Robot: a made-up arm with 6 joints. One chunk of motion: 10 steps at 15 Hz.
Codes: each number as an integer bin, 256 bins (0 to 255) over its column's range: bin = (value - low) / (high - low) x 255, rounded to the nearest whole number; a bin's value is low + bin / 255 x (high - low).
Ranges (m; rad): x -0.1..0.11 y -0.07..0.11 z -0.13..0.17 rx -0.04..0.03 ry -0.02..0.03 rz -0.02..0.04
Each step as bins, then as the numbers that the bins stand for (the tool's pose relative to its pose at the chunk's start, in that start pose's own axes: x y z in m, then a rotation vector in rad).
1 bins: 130 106 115 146 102 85
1 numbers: 0.0071 0.0048 0.0053 0.0001 0.0000 0.0000
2 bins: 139 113 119 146 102 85
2 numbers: 0.0145 0.0098 0.0100 0.0001 0.0000 0.0000
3 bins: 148 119 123 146 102 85
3 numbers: 0.0219 0.0140 0.0147 0.0001 0.0000 0.0000
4 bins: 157 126 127 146 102 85
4 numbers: 0.0293 0.0189 0.0194 0.0001 0.0000 0.0000
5 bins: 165 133 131 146 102 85
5 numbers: 0.0359 0.0239 0.0241 0.0001 0.0000 0.0000
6 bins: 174 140 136 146 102 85
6 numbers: 0.0433 0.0288 0.0300 0.0001 0.0000 0.0000
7 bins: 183 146 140 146 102 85
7 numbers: 0.0507 0.0331 0.0347 0.0001 0.0000 0.0000
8 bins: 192 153 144 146 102 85
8 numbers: 0.0581 0.0380 0.0394 0.0001 0.0000 0.0000
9 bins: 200 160 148 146 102 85
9 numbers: 0.0647 0.0429 0.0441 0.0001 0.0000 0.0000
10 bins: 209 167 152 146 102 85
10 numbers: 0.0721 0.0479 0.0488 0.0001 0.0000 0.0000
